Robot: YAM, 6 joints.
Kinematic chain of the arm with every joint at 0, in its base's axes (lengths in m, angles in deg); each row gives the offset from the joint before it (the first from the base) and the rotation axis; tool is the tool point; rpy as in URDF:
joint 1: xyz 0 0 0.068 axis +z
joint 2: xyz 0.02 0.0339 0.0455 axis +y
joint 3: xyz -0.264 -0.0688 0 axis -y
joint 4: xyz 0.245 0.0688 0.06 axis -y
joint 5: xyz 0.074 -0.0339 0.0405 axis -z
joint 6: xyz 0.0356 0 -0.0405 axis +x
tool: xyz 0 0 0 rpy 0 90 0
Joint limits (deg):
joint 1: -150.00..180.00
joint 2: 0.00..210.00
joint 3: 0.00..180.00
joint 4: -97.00..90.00
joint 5: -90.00..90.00
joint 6: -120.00..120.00
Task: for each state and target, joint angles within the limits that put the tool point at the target. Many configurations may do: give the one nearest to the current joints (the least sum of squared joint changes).
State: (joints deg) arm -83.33 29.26 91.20 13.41 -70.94 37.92
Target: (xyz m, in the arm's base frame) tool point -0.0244 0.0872 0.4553
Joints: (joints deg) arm -52.38 9.64 60.64 3.91 -72.27 37.92
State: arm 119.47 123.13 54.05 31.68 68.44 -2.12
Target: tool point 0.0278 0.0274 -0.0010
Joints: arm 103.12 147.96 1.92 17.69 69.26 -2.12
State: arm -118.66 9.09 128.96 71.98 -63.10 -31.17
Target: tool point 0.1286 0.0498 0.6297
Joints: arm -145.24 49.57 110.08 64.74 -65.58 -31.17
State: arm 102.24 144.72 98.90 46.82 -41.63 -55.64
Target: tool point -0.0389 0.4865 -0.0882
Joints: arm 91.86 164.92 91.04 43.17 -40.37 -55.64
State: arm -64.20 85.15 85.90 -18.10 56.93 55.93
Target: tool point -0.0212 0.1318 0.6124
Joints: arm -93.43 38.42 112.19 -12.62 54.70 55.93
